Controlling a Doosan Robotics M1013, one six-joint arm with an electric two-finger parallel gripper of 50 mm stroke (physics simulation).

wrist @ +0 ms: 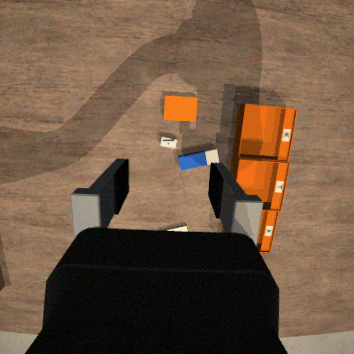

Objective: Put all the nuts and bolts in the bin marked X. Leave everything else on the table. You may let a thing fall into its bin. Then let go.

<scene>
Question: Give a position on an orange block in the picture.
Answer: At 183,108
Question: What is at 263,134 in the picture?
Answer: An orange bin unit.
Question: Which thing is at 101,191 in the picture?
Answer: The gripper.
</scene>
